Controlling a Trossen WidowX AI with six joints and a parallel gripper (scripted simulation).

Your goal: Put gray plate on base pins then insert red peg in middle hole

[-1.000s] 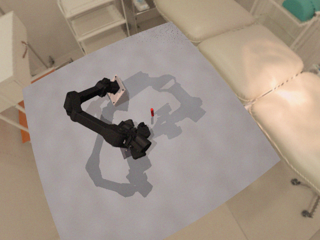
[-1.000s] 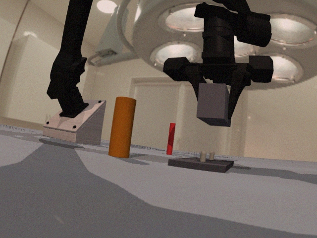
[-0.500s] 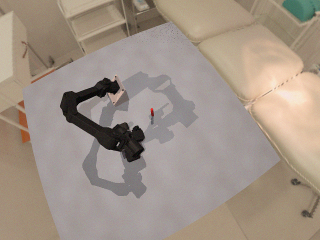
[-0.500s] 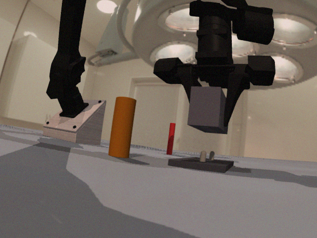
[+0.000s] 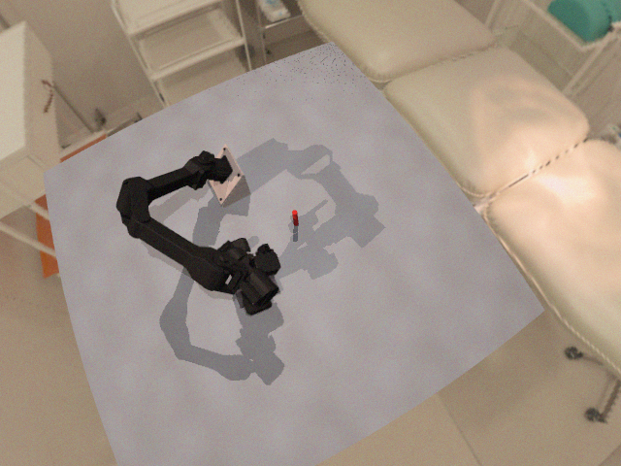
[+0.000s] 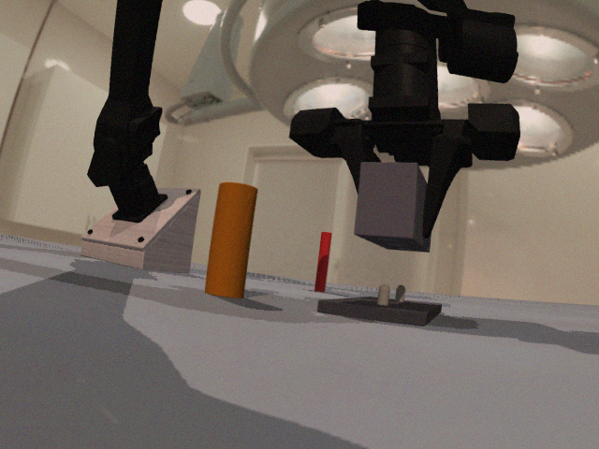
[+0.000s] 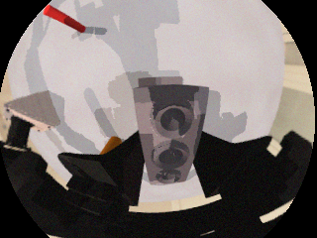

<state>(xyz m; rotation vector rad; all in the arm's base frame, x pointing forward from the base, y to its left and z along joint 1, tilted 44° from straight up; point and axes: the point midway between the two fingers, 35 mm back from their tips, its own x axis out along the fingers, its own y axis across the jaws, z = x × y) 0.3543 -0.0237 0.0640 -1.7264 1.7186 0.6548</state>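
The dark base is 5 cm below my gripper tip. From my gripper tip the other things lie so: red peg (19 cm to the left, 12 cm behind, 2 cm below); then orange cylinder (11 cm behind, 6 cm to the right, 2 cm below); then gray plate (3 cm above).
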